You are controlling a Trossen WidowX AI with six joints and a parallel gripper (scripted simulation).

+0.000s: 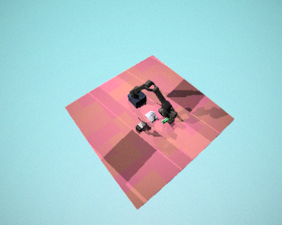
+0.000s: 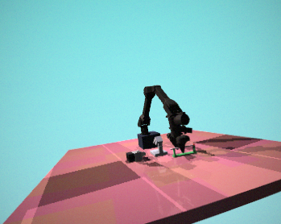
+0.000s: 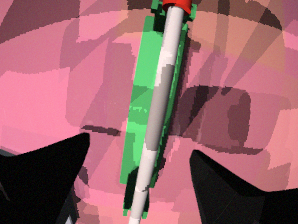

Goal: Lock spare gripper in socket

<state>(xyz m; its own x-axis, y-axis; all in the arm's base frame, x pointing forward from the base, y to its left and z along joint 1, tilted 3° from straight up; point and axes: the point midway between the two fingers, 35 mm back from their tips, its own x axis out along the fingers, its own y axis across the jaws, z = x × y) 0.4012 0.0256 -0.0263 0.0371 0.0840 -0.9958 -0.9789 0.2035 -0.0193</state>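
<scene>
My gripper tip is 10 mm short of the green rest and 20 mm to the right of it. From my gripper tip the other things lie so: spare gripper: 130 mm behind, 220 mm to the right; grey mount: 120 mm behind, 70 mm to the right, 30 mm above.
</scene>
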